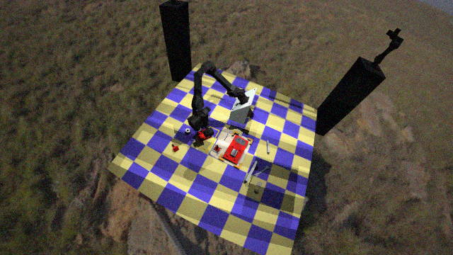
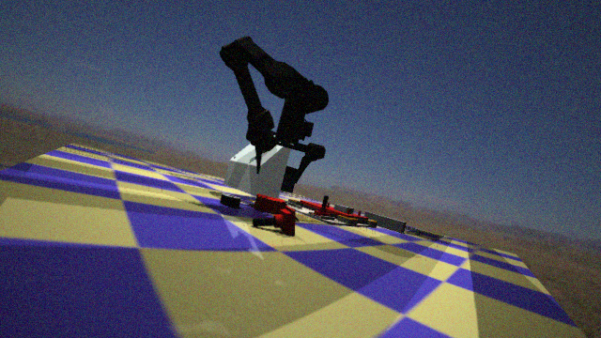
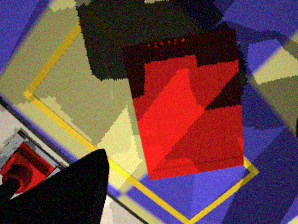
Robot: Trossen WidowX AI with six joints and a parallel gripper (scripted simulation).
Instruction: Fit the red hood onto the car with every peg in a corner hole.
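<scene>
The red hood is 60 mm below my gripper tip.
</scene>
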